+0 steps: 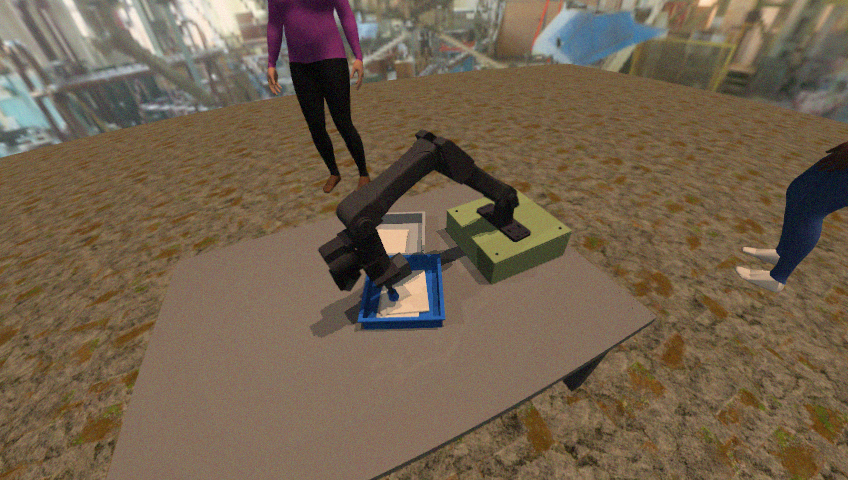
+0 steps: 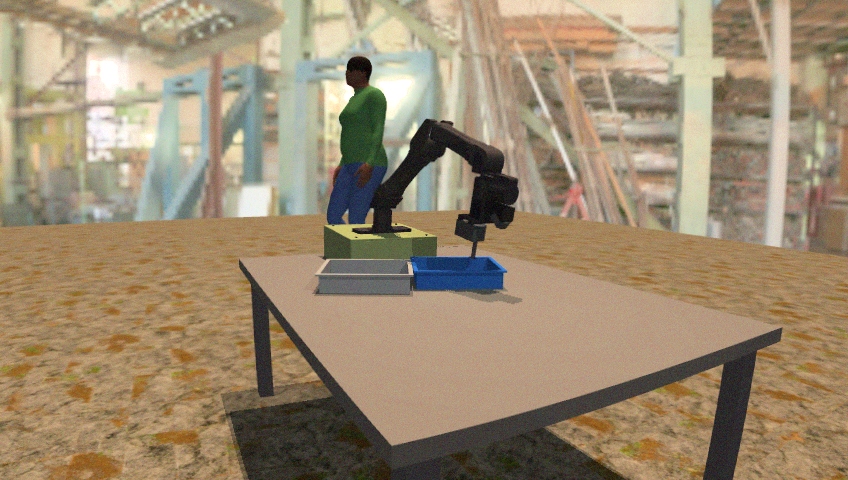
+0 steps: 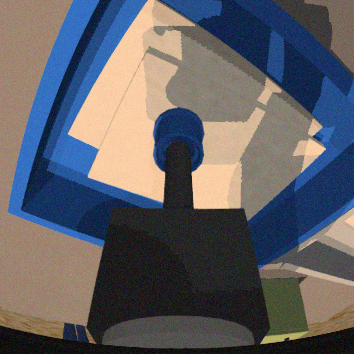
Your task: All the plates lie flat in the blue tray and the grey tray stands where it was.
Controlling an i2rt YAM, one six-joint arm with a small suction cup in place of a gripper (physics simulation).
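The blue tray holds two cream plates lying flat, the upper plate partly over the lower plate. My suction cup hangs low over the upper plate, inside the tray, with its suction off; I cannot tell whether it touches the plate. The grey tray stands against the blue tray's far side. One cream plate lies in it, half hidden by the arm.
The arm's green base block stands behind the trays on the grey table. A person in purple, one in green and a leg in blue are on the ground beyond.
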